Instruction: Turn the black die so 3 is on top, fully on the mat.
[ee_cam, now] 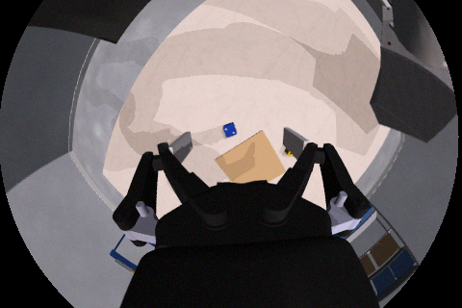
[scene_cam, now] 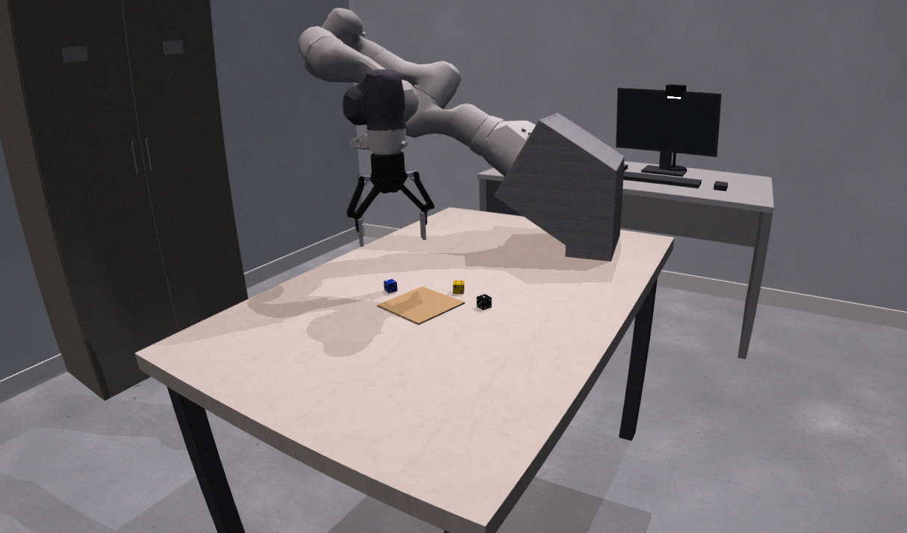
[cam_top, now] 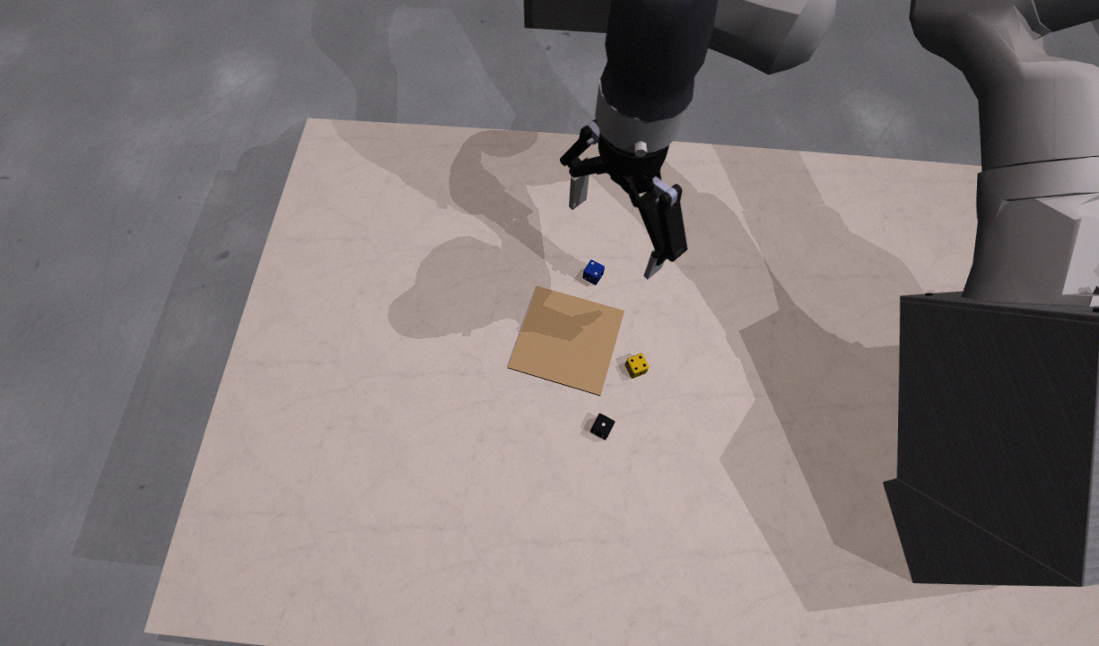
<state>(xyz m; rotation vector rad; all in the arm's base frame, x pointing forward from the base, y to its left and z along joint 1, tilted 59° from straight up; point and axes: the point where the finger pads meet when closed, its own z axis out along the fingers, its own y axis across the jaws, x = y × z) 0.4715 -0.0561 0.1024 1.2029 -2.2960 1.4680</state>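
Right now the yellow die is 5 cm behind my hand, 15 cm to the left of it and 12 cm below it. Also, from my hand: tan mat (5 cm ahead, 11 cm to the left, 13 cm below); black die (1 cm behind, 24 cm to the left, 12 cm below); blue die (2 cm ahead, 12 cm below).
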